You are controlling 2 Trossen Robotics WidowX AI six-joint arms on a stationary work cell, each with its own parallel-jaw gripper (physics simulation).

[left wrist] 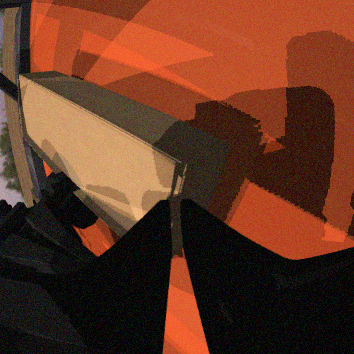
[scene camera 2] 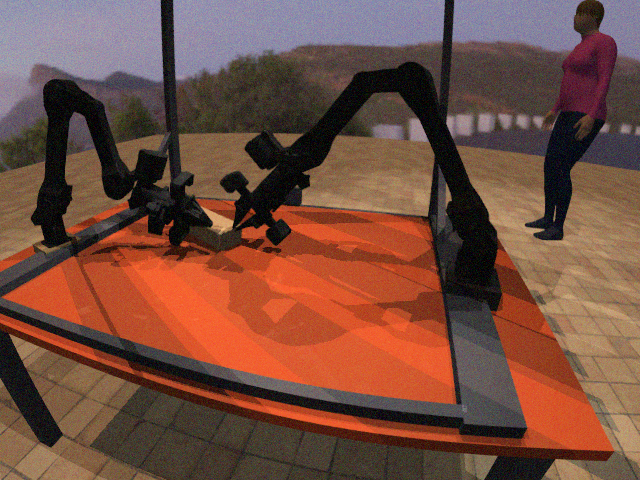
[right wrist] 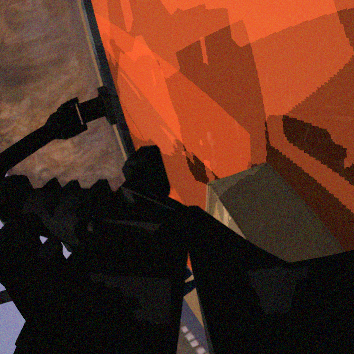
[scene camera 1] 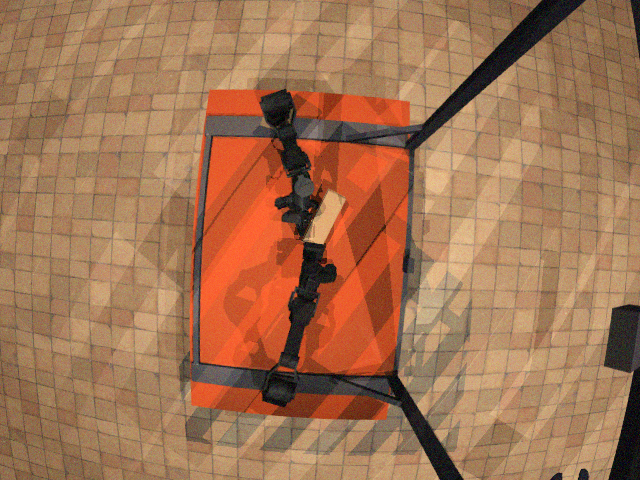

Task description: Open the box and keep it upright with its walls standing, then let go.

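Where they show: left gripper, fingertip midpoint: (left wrist: 174,208) (scene camera 2: 234,229) (right wrist: 209,228); right gripper, fingertip midpoint: (left wrist: 109,274) (scene camera 2: 212,224) (right wrist: 186,214) (scene camera 1: 301,235); left arm's base, link origin: (scene camera 2: 473,275) (right wrist: 102,105); right arm's base, link origin: (scene camera 2: 56,241) (scene camera 1: 277,116).
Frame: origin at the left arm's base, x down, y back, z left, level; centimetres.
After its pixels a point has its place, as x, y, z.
A tan cardboard box (scene camera 1: 327,215) @(-1.3, -63.6, -6.0) (scene camera 2: 218,234) @(-0.2, -54.2, 0.7) (left wrist: 95,140) @(-0.9, -57.2, -5.8) (right wrist: 274,214) @(1.4, -57.0, 0.0) lies low and flat-topped near the middle of the orange table (scene camera 1: 237,295) @(3.8, -30.5, 19.8) (scene camera 2: 347,314) @(3.8, -20.5, 13.9). My left gripper (scene camera 1: 313,246) @(-0.2, -52.4, -3.4) (scene camera 2: 238,223) @(-0.2, -52.4, -3.4) (left wrist: 174,208) @(-0.2, -52.4, -3.4) is at the box's near end, shut on a thin edge of the box at its corner. My right gripper (scene camera 1: 302,230) @(-2.5, -55.4, 1.2) (scene camera 2: 181,228) (right wrist: 186,214) @(-2.5, -55.4, 1.2) is shut with nothing between its fingers. It sits low against the box's other end, at its side. Whether the box's top has lifted I cannot tell.
Grey frame rails (scene camera 1: 201,238) (scene camera 2: 485,362) @(1.8, 1.4, 22.0) run along the table's edges. Black posts (scene camera 2: 169,95) @(-31.9, -93.4, -29.1) (scene camera 2: 447,71) @(-38.8, -9.2, -39.2) rise from the corners. A person's legs (scene camera 2: 549,190) stand beyond the table at the right. Tiled floor surrounds the table.
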